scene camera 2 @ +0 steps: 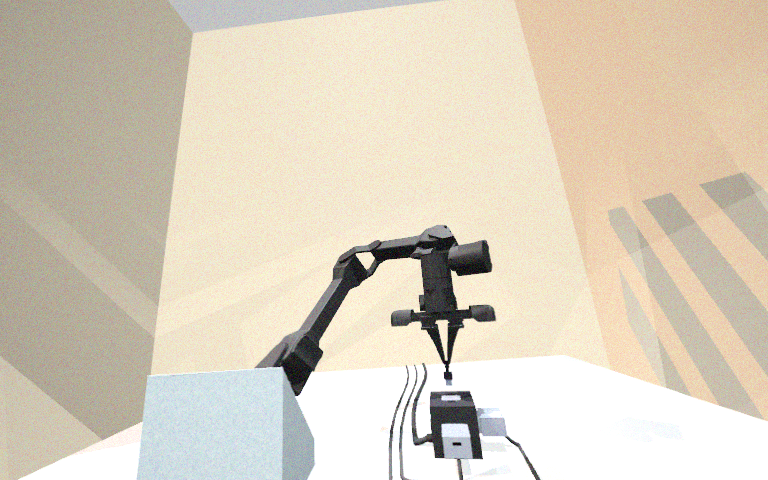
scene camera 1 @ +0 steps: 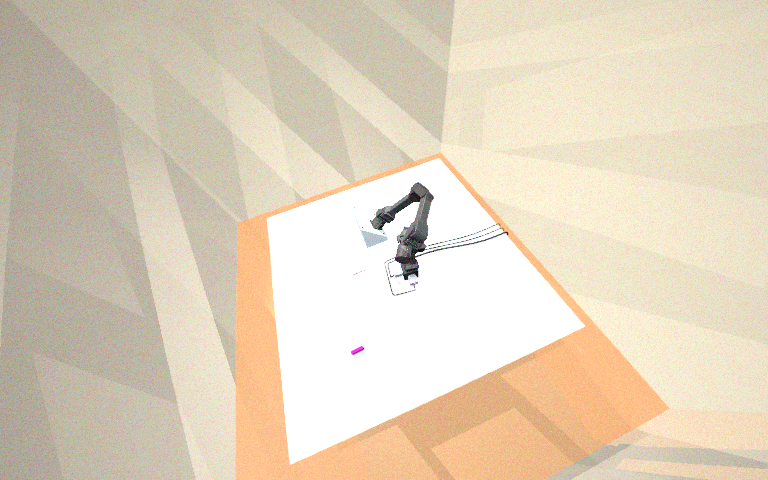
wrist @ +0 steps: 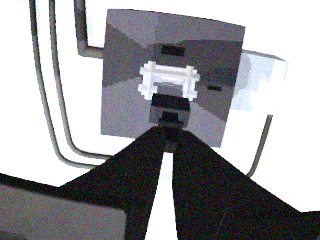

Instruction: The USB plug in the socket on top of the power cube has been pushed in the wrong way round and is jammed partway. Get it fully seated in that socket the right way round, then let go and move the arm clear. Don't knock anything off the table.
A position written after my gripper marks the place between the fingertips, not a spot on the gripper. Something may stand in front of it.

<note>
My gripper (scene camera 2: 446,364) holds an usb plug (wrist: 170,109). I also see a dark power cube (scene camera 2: 463,411).
My gripper is seen too in the wrist view (wrist: 168,140). The dark power cube also shows in the wrist view (wrist: 213,48).
</note>
